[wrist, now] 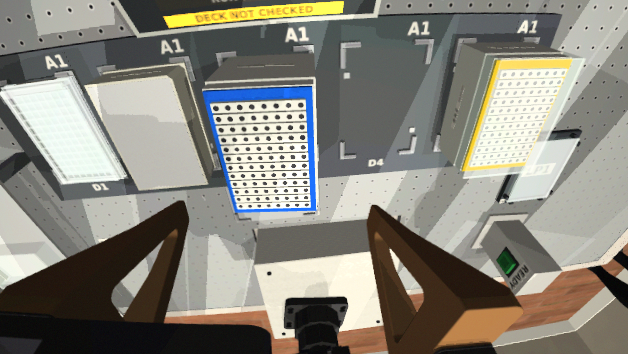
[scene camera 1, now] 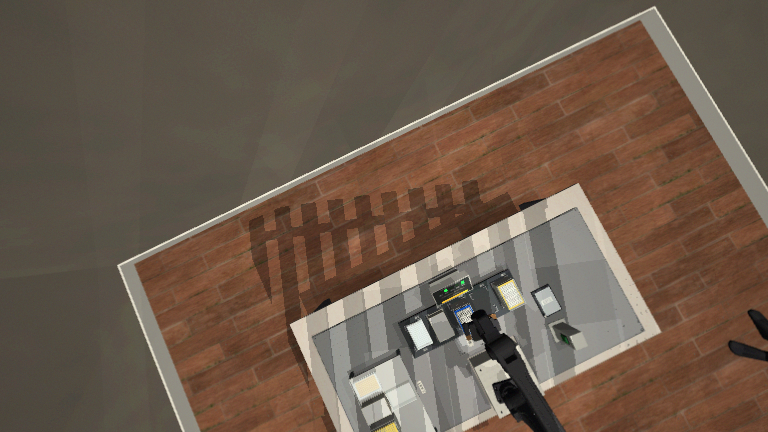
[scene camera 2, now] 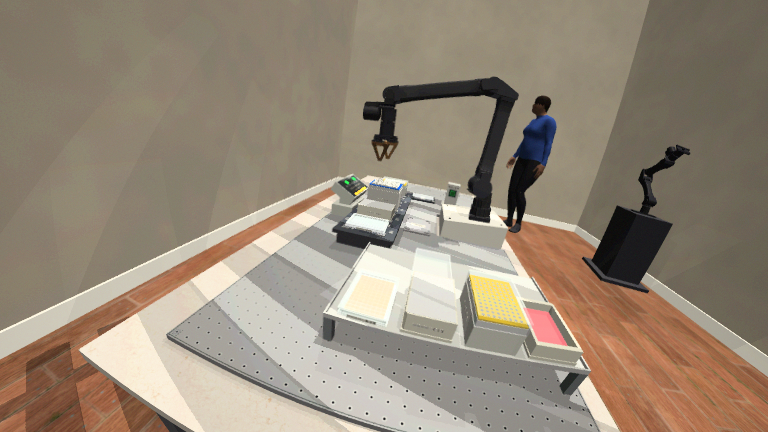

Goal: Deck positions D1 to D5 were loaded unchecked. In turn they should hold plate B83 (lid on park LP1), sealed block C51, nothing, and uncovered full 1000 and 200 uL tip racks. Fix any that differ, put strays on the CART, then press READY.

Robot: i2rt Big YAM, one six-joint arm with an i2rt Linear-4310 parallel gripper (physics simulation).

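Frame: origin at the arm's base, x left, y back, z up, level; metres.
Seen in the pictures: gripper, fingertip midpoint: (wrist: 279, 212) (scene camera 2: 383, 159); arm's base, origin of the base link: (wrist: 314, 309) (scene camera 1: 506, 389) (scene camera 2: 479, 217).
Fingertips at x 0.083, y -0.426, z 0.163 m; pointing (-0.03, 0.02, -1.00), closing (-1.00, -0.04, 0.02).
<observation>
Offsets run from my fingertips to a thing's top centre. "pt": to the spot under its first point.
My gripper (scene camera 1: 481, 327) (scene camera 2: 384, 158) (wrist: 279, 212) is open and empty, high above the deck's front side near D3. In the wrist view, a plate @[dx +0.247, dy +0.069, dz -0.170 m] (wrist: 65, 130) with a clear lid sits on D1. A closed grey block @[dx +0.131, dy +0.050, dz -0.149 m] (wrist: 150, 130) is on D2. A blue-framed tip rack @[dx +0.008, dy +0.030, dz -0.088 m] (wrist: 262, 150) (scene camera 1: 463, 315) stands on D3, its top grid showing dark holes. D4 (wrist: 380, 105) is bare. A yellow-framed tip rack @[dx -0.235, dy -0.012, dz -0.120 m] (wrist: 520, 112) (scene camera 1: 509, 292) under a clear cover is on D5. Park LP1 @[pt dx -0.442, dy +0.117, dz -0.224 m] (wrist: 537, 175) (scene camera 1: 546, 300) lies beyond D5. The READY button @[dx -0.435, dy +0.277, dz -0.147 m] (wrist: 507, 261) (scene camera 1: 566, 339) (scene camera 2: 452, 192) is green.
The cart @[dx +0.478, dy +0.380, dz -0.176 m] (scene camera 2: 386, 262) (scene camera 1: 394, 378) holds a peach-welled plate @[dx +0.571, dy +0.231, dz -0.165 m] (scene camera 2: 371, 297), a grey block @[dx +0.553, dy +0.338, dz -0.140 m] (scene camera 2: 429, 308), a yellow-topped rack @[dx +0.535, dy +0.444, dz -0.111 m] (scene camera 2: 496, 300) and a pink reservoir @[dx +0.518, dy +0.551, dz -0.150 m] (scene camera 2: 547, 327). The display @[pt dx +0.026, dy -0.075, dz -0.142 m] (wrist: 254, 12) (scene camera 2: 351, 186) behind the deck reads DECK NOT CHECKED. A person (scene camera 2: 537, 139) stands beyond the table.
</observation>
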